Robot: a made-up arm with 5 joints. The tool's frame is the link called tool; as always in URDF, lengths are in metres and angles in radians.
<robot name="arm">
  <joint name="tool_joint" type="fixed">
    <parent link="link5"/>
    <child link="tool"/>
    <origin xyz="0 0 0" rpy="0 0 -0.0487"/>
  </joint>
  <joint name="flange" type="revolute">
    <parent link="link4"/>
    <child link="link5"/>
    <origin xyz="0 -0.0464 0.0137" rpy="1.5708 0 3.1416"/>
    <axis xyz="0 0 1"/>
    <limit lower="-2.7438" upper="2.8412"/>
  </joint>
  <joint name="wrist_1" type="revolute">
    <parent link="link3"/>
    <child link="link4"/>
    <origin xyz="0.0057 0.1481 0" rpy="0 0 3.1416"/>
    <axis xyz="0 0 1"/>
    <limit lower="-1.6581" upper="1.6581"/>
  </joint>
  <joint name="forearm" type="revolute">
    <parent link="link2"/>
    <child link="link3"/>
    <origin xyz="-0.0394 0.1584 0" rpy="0 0 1.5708"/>
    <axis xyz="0 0 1"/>
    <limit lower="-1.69" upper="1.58"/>
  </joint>
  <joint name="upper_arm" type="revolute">
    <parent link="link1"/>
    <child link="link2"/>
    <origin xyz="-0.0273 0.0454 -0.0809" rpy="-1.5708 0 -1.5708"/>
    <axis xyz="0 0 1"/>
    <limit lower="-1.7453" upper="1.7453"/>
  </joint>
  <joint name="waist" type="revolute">
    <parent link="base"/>
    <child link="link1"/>
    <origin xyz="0.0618 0 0.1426" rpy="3.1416 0 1.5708"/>
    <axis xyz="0 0 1"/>
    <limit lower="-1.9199" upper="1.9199"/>
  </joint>
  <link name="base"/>
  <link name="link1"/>
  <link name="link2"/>
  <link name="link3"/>
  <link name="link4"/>
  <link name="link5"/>
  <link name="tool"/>
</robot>
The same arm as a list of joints. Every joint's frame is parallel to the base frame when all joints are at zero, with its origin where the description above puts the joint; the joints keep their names.
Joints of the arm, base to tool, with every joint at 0 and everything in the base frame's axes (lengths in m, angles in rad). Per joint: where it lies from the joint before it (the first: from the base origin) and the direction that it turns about. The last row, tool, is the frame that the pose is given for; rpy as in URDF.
waist: axis -z origin 0.0618 0.0000 0.1426
upper_arm: axis +y origin 0.0454 -0.0273 0.0809
forearm: axis +y origin 0.0394 0.0000 0.1584
wrist_1: axis +y origin 0.1481 0.0000 0.0057
flange: axis -x origin 0.0464 0.0137 0.0000
tool: origin 0.0000 0.0000 0.0000 rpy 1.5703 -1.5221 -1.5703
Joint limits (rad, base to tool): -1.9199..1.9199 -1.7453..1.7453 -1.6900..1.5800 -1.6581..1.6581 -2.7438..2.8412

